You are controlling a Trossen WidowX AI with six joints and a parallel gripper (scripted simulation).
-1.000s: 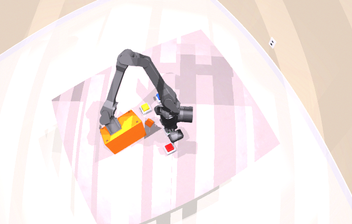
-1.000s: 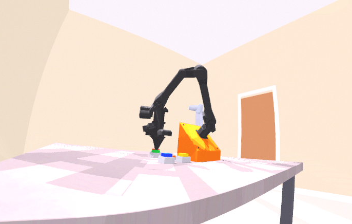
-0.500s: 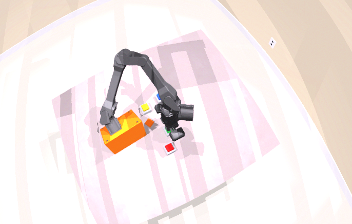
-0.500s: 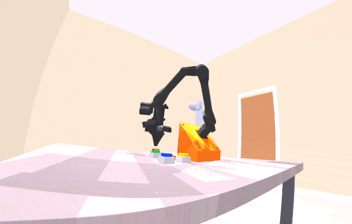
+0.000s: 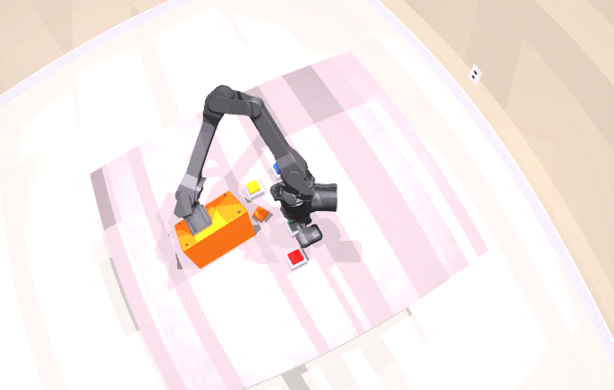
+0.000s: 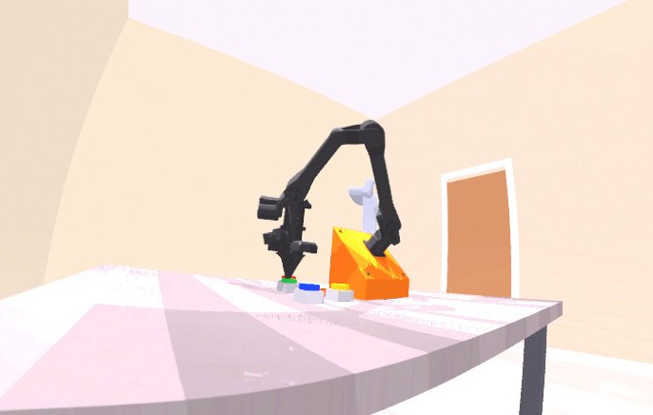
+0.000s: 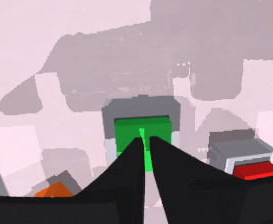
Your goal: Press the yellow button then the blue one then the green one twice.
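Right now the green button is 1 cm below my gripper tip. From my gripper tip the other things lie so: red button 8 cm to the right, 6 cm behind; then yellow button 16 cm to the left, 4 cm behind; then small orange block 9 cm to the left, 6 cm behind, 3 cm below.
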